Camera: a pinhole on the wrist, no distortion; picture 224 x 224 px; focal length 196.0 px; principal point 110.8 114.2 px. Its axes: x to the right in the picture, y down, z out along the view. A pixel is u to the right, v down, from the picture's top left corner.
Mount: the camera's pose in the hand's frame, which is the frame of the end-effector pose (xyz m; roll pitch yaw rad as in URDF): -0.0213 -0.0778 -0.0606 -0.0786 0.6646 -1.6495
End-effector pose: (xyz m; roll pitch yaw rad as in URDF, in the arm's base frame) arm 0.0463 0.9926 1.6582 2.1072 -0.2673 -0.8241
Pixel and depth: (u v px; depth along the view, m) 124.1 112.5 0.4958
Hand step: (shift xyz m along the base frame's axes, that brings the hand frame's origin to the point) 0.0431 -0.1271 -0.4959
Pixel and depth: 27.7 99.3 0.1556
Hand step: -0.0069 -0.0310 -0.1583
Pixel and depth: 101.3 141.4 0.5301
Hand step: 0.0532 -0.2296 -0.4841
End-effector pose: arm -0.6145 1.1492 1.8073 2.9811 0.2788 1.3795
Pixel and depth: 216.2 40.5 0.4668
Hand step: -0.5651 -0.1542 -0.1848
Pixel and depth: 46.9 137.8 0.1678
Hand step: -0.1240 -0.0038 -0.1217
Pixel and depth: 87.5 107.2 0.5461
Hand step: -0.3168 -0.0882 -0.4387
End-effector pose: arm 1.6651 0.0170 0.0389 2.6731 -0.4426 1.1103
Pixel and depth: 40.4 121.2 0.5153
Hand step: 0.0921 0.2278 -0.4609
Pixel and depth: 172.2 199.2 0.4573
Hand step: -0.1556 0.4479 -0.2773
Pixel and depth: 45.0 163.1 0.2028
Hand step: -0.0133 0.1377 -0.1557
